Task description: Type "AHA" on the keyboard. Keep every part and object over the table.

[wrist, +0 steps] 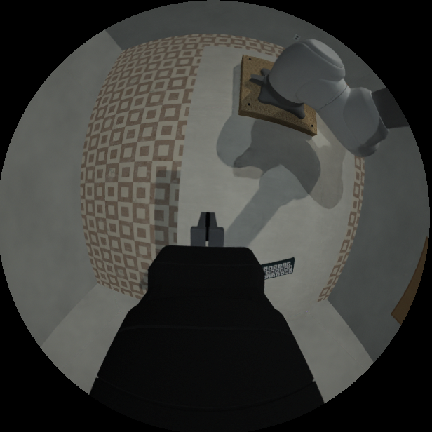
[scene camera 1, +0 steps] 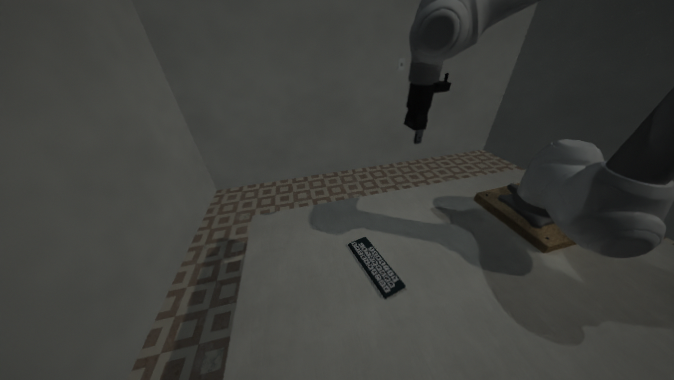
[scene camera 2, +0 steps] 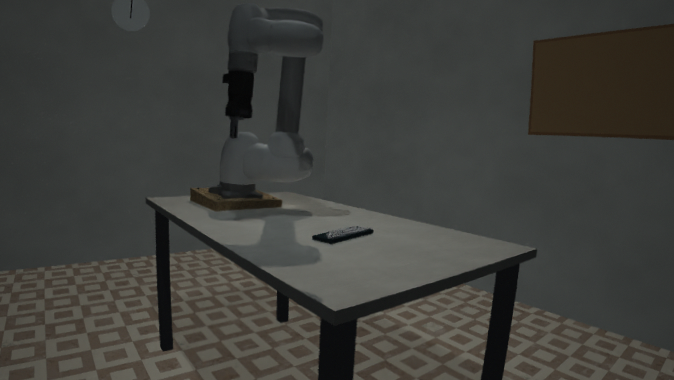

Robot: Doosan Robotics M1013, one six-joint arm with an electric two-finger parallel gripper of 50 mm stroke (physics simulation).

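Where they show: gripper, fingertip midpoint: (scene camera 1: 417, 142) (scene camera 2: 233, 137); arm's base, origin of the base link: (scene camera 1: 535, 208) (scene camera 2: 236, 194).
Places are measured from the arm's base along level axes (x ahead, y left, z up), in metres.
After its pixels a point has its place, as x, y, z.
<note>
A dark keyboard (scene camera 1: 376, 267) @[0.681, 0.125, -0.026] (scene camera 2: 343, 234) @[0.718, 0.073, -0.027] (wrist: 280, 269) with pale keys lies flat on the white table (scene camera 1: 300, 320) @[0.920, 0.232, -0.043] (scene camera 2: 425, 255) @[0.953, 0.177, -0.044] (wrist: 210, 130). In the wrist view the gripper body hides its left part. The letters on the keys are too small to read. My gripper (scene camera 1: 417, 142) @[0.448, -0.178, 0.244] (scene camera 2: 233, 136) @[0.448, -0.178, 0.244] (wrist: 207, 220) is shut with nothing between the fingers. It points down and hangs high above the table, well above and to one side of the keyboard, near a long table edge in the wrist view.
The arm's base stands on a brown board (scene camera 1: 547, 245) @[0.116, 0.157, -0.012] (scene camera 2: 235, 204) @[0.136, -0.054, -0.021] (wrist: 250, 107) at one end of the table. Shadows of the arm fall on the table top. Tiled floor (scene camera 1: 200, 300) (scene camera 2: 100, 320) (wrist: 125, 170) lies beyond the table edges. Walls surround the room.
</note>
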